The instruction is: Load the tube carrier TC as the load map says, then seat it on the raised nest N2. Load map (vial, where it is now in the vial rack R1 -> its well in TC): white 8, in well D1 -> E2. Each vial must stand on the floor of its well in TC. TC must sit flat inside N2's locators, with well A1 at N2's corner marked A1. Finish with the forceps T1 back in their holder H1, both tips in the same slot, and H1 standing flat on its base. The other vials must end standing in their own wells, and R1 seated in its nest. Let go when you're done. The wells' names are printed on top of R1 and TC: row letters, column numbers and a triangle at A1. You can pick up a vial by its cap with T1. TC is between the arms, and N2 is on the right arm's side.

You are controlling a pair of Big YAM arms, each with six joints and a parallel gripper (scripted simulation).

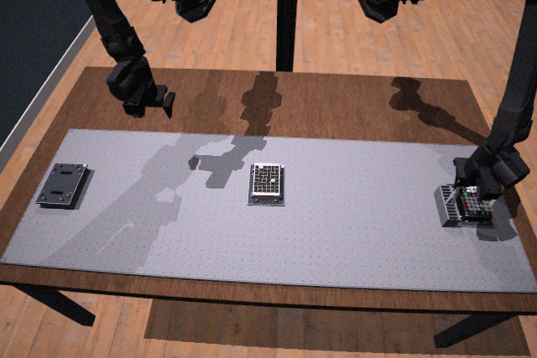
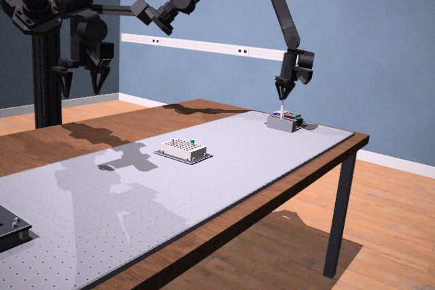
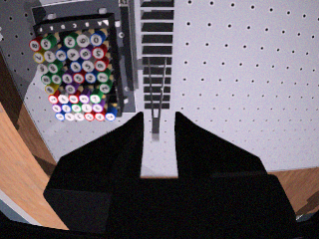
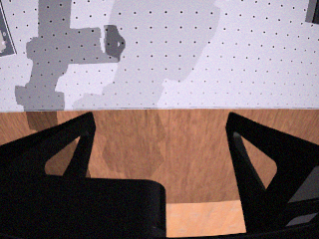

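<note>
My right hand is 340 mm to the right of the tube carrier TC, 220 mm above it and 100 mm short of it. The rest, counted from my right hand: forceps holder H1 (920 mm to the left, 220 mm below, 200 mm ahead).
</note>
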